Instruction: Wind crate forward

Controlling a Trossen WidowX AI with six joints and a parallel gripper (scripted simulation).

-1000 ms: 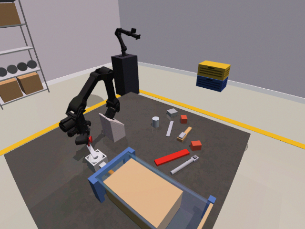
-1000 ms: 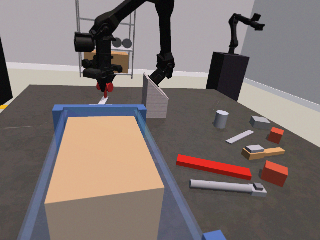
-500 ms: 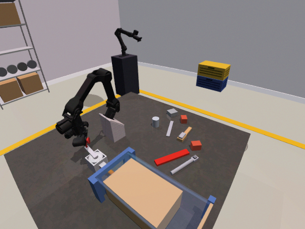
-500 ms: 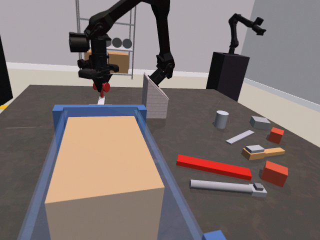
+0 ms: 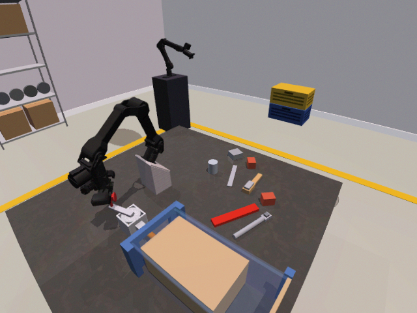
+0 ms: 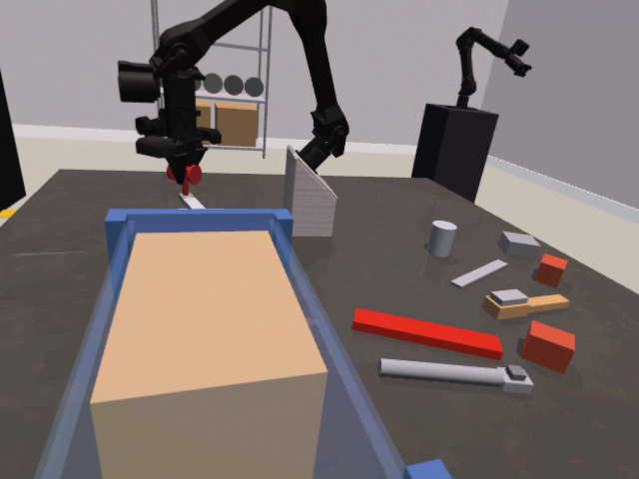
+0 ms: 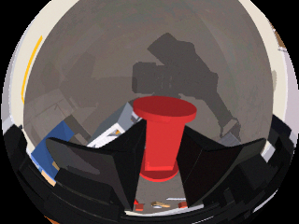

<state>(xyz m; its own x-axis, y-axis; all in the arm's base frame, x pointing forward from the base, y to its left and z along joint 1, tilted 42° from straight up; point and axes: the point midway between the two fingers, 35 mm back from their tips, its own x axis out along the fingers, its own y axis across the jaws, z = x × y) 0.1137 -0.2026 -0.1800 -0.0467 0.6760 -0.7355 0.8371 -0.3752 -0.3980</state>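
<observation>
Now: the white winch 80 mm ahead of my gripper tip, 30 mm to the left of it and 90 mm below it. Round my gripper tip: winch handle: 40 mm ahead, 20 mm to the left, 20 mm below; clear-panelled cubby: 500 mm ahead, 90 mm to the left, 10 mm below; red knob: 10 mm above.
</observation>
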